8 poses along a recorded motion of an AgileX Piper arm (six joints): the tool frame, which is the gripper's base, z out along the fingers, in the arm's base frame.
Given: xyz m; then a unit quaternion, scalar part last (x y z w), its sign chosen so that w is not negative.
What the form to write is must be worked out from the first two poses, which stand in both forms.
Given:
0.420 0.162 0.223 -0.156 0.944 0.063 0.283
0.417 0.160 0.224 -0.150 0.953 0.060 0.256
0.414 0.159 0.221 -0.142 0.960 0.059 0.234
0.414 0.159 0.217 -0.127 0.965 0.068 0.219
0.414 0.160 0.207 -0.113 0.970 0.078 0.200
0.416 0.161 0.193 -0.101 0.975 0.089 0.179
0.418 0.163 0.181 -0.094 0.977 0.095 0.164
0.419 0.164 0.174 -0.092 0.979 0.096 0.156
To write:
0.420 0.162 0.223 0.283 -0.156 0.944 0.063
0.417 0.160 0.224 0.256 -0.150 0.953 0.060
0.414 0.159 0.221 0.234 -0.142 0.960 0.059
0.414 0.159 0.217 0.219 -0.127 0.965 0.068
0.414 0.160 0.207 0.200 -0.113 0.970 0.078
0.416 0.161 0.193 0.179 -0.101 0.975 0.089
0.418 0.163 0.181 0.164 -0.094 0.977 0.095
0.419 0.164 0.174 0.156 -0.092 0.979 0.096

